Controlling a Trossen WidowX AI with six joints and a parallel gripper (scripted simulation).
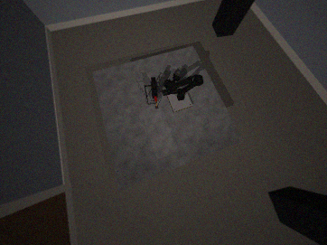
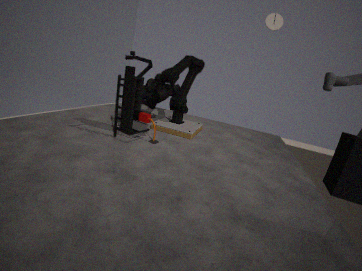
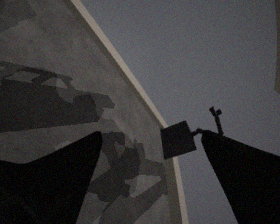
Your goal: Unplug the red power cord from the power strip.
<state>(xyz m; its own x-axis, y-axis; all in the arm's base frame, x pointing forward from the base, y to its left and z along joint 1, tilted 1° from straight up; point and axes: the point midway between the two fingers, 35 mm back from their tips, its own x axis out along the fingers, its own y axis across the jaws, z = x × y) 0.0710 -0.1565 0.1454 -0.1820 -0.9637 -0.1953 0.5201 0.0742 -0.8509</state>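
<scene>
The red plug is 21 cm ahead of my gripper tip, 16 cm to the left of it and 7 cm below it.
</scene>
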